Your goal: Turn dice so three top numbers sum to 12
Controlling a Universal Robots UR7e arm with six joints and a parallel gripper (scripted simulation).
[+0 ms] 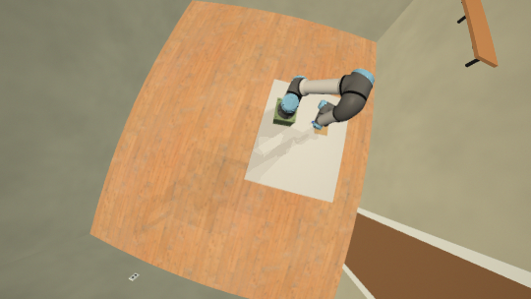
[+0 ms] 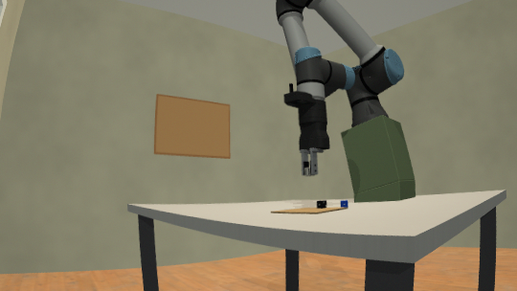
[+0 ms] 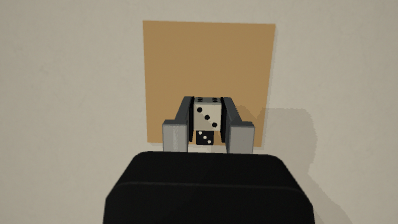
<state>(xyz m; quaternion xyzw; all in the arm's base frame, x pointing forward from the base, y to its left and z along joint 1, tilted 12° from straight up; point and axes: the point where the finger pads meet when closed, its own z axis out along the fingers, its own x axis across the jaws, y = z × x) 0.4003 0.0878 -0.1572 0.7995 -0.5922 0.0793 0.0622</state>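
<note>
Now: hand 11 cm above the tan mat. Round my hand: blue die: 11 cm behind, 1 cm to the left, 10 cm below; then black die: 5 cm behind, 1 cm to the right, 10 cm below; then white die: 1 cm below.
</note>
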